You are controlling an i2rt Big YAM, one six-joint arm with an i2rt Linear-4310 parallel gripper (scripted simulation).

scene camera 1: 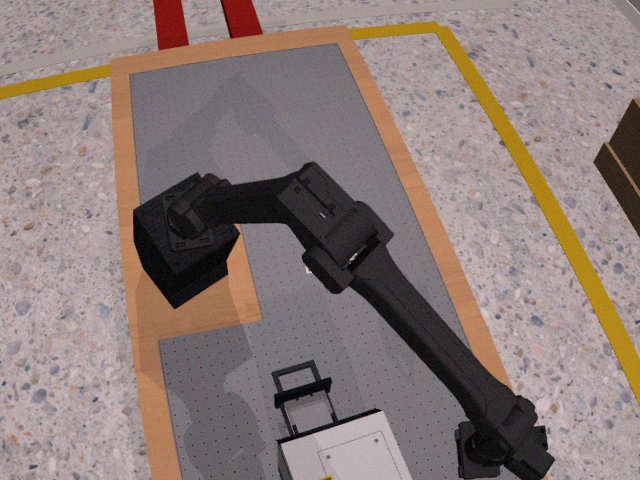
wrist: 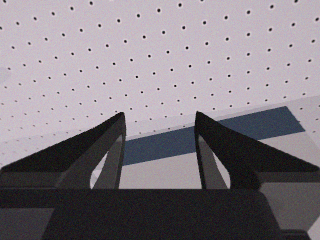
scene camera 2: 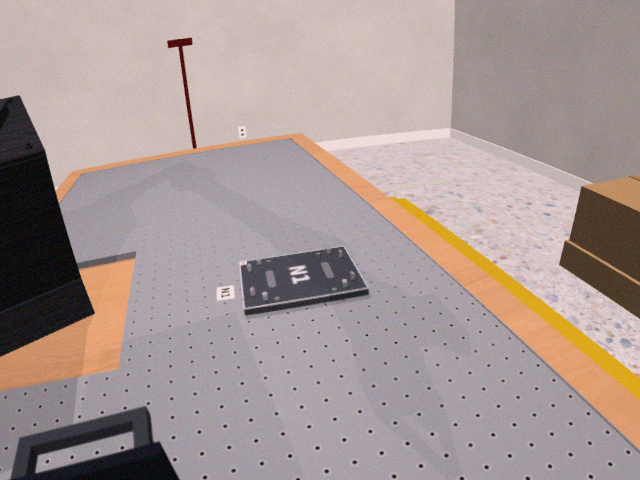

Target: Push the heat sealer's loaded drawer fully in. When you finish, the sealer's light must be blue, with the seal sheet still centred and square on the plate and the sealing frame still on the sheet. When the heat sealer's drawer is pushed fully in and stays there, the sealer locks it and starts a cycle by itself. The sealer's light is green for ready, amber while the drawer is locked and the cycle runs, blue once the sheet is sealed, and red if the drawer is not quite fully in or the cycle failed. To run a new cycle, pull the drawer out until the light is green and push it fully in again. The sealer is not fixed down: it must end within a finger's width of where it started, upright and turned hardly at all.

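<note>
I can see a black drawer [scene camera 1: 282, 396], and there's my gripper [wrist: 160, 120] too.
</note>
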